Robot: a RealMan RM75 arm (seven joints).
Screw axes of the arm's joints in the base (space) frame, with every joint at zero. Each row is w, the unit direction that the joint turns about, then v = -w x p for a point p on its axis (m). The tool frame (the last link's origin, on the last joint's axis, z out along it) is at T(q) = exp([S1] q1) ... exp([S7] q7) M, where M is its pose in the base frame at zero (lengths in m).
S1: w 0 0 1 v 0 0 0
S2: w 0 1 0 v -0.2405 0 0
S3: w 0 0 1 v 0 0 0
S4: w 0 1 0 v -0.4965 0 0
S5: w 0 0 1 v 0 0 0
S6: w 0 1 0 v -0.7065 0 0
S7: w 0 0 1 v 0 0 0
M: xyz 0 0 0.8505 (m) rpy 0 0 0 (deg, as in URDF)
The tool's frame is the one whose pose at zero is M.
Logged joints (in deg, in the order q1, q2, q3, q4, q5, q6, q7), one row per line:
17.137, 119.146, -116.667, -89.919, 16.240, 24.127, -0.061
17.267, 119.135, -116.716, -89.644, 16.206, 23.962, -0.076
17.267, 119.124, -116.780, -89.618, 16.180, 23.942, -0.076
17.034, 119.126, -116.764, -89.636, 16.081, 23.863, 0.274
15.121, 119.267, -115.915, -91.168, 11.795, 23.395, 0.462
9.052, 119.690, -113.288, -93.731, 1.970, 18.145, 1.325
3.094, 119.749, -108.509, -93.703, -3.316, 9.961, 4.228
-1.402, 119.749, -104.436, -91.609, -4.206, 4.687, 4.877
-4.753, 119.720, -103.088, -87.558, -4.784, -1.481, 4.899
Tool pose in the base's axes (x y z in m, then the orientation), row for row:
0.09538, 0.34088, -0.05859, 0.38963, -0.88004, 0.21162, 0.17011
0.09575, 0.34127, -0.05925, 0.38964, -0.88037, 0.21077, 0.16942
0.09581, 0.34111, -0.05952, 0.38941, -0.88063, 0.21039, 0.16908
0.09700, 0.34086, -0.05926, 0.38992, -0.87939, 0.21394, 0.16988
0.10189, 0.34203, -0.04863, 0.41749, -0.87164, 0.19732, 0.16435
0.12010, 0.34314, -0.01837, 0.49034, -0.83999, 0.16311, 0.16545
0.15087, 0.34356, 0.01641, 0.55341, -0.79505, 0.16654, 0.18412
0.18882, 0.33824, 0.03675, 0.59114, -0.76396, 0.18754, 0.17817
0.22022, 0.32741, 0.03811, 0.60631, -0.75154, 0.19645, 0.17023
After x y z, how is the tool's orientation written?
As a quaternion, w x y z.
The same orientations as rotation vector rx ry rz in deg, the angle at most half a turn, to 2 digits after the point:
-128.18, 30.82, 24.78
-128.22, 30.70, 24.68
-128.27, 30.65, 24.63
-128.06, 31.16, 24.74
-125.32, 28.37, 23.63
-116.89, 22.70, 23.02
-107.67, 22.55, 24.93
-101.84, 25.00, 23.75
-99.57, 26.03, 22.55

